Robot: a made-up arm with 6 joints. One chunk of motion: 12 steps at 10 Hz.
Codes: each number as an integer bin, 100 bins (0 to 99) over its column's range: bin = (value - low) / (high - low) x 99, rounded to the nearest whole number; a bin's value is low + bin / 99 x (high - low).
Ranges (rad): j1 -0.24..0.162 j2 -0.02..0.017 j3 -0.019..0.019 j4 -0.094..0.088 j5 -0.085..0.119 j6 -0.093..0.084
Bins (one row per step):
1: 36 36 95 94 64 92
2: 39 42 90 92 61 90
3: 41 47 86 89 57 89
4: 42 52 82 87 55 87
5: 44 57 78 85 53 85
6: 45 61 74 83 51 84
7: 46 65 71 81 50 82
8: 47 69 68 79 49 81
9: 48 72 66 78 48 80
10: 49 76 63 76 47 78
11: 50 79 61 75 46 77
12: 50 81 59 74 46 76
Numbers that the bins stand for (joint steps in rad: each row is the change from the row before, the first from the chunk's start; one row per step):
1: -0.09382 -0.00655 0.01746 0.07881 0.04688 0.07148
2: -0.08164 -0.00430 0.01555 0.07513 0.04070 0.06791
3: -0.07352 -0.00243 0.01401 0.06962 0.03245 0.06612
4: -0.06945 -0.00057 0.01247 0.06594 0.02833 0.06255
5: -0.06133 0.00130 0.01094 0.06226 0.02421 0.05897
6: -0.05727 0.00280 0.00940 0.05859 0.02009 0.05718
7: -0.05321 0.00429 0.00825 0.05491 0.01803 0.05361
8: -0.04915 0.00579 0.00710 0.05123 0.01597 0.05182
9: -0.04509 0.00691 0.00633 0.04939 0.01391 0.05003
10: -0.04103 0.00840 0.00518 0.04572 0.01185 0.04645
11: -0.03697 0.00953 0.00441 0.04388 0.00979 0.04467
12: -0.03697 0.01027 0.00365 0.04204 0.00979 0.04288

